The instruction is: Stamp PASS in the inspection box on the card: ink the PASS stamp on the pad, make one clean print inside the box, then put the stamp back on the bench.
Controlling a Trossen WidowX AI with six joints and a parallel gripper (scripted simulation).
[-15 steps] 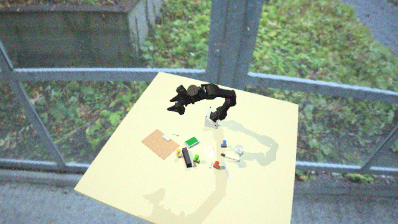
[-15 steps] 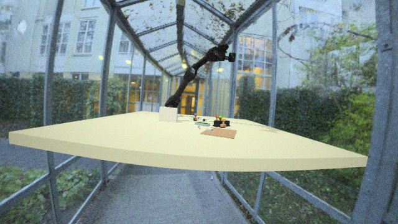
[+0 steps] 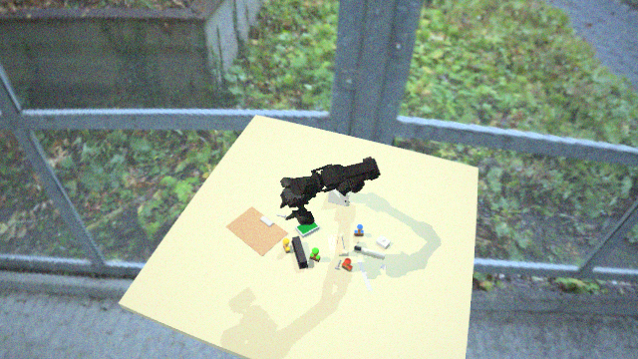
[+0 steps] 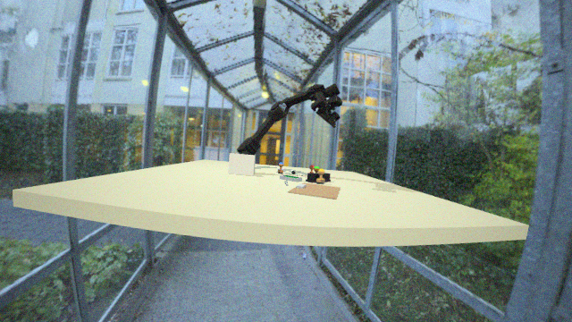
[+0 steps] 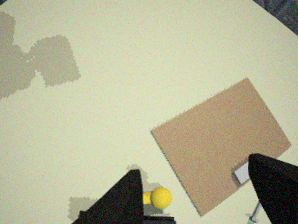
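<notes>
My gripper tip is 25 cm above the green stamp, 12 cm to the right of it and 1 cm past it. From my gripper tip the other things lie so: pale card: 27 cm below, 20 cm to the left, 11 cm behind; then yellow stamp: 25 cm below, 3 cm behind; then green ink pad: 27 cm below, 16 cm behind, 6 cm to the left.
</notes>
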